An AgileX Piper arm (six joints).
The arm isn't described. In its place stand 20 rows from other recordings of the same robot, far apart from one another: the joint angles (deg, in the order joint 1, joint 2, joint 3, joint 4, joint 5, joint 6), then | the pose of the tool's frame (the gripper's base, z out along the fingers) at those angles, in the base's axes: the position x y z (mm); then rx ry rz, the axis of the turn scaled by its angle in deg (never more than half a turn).
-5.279 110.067 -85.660 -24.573 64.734 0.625 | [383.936 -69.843 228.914 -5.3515 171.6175 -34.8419]
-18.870 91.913 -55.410 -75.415 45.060 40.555 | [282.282 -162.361 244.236 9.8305 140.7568 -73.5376]
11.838 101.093 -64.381 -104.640 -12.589 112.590 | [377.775 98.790 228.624 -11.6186 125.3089 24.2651]
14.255 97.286 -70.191 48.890 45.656 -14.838 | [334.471 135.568 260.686 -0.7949 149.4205 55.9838]
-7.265 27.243 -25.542 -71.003 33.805 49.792 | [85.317 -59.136 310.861 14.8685 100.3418 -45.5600]
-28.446 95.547 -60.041 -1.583 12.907 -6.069 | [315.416 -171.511 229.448 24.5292 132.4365 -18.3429]
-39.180 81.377 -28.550 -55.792 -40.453 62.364 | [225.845 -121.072 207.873 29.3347 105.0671 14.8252]
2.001 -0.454 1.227 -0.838 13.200 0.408 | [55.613 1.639 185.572 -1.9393 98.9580 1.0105]
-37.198 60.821 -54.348 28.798 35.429 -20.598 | [190.765 -112.885 355.784 33.5700 117.2304 -2.3731]
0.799 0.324 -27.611 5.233 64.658 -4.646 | [-5.364 7.427 267.289 -6.1901 122.0500 4.1022]
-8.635 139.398 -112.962 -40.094 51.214 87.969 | [501.517 -122.369 134.932 88.1337 113.5791 -20.9802]
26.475 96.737 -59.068 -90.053 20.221 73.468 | [341.922 135.151 235.990 -33.3035 116.4347 -15.7329]
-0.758 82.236 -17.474 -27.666 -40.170 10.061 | [225.640 24.273 168.560 -21.9583 109.8823 8.9314]
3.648 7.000 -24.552 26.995 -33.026 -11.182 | [2.509 -22.398 382.273 16.4824 36.1173 10.2951]
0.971 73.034 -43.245 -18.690 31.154 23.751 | [243.606 -10.959 246.048 12.1461 143.3391 -8.5366]
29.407 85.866 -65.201 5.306 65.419 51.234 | [239.923 144.012 271.337 36.0448 172.0920 14.7147]
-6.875 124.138 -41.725 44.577 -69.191 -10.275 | [323.168 -99.101 76.781 42.0613 95.2829 -36.0279]
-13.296 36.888 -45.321 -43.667 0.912 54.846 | [121.267 -29.685 423.130 16.8928 75.3670 -2.2076]
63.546 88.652 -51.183 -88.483 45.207 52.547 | [195.219 247.423 254.288 -69.4428 92.3310 -30.8864]
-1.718 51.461 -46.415 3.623 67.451 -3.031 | [139.944 1.116 305.812 -0.8087 157.3365 3.6744]
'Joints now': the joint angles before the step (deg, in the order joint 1, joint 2, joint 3, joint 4, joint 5, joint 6). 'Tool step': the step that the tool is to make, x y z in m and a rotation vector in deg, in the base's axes. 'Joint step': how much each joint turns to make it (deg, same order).
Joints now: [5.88 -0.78 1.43 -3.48 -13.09 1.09]
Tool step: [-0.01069 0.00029 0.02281 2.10 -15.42 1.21]
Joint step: [0.01 0.00 -0.12 0.02 -15.48 0.62]
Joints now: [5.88 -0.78 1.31 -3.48 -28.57 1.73]
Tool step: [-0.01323 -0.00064 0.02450 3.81 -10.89 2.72]
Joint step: [0.00 0.01 -2.42 0.00 -8.94 3.49]
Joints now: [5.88 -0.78 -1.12 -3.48 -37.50 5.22]
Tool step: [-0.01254 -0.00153 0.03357 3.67 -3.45 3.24]
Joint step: [0.00 -0.02 -6.90 0.01 2.95 4.72]
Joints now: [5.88 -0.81 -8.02 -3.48 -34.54 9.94]
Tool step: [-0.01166 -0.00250 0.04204 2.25 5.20 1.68]
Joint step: [-0.01 1.28 -11.52 -0.01 15.12 3.56]
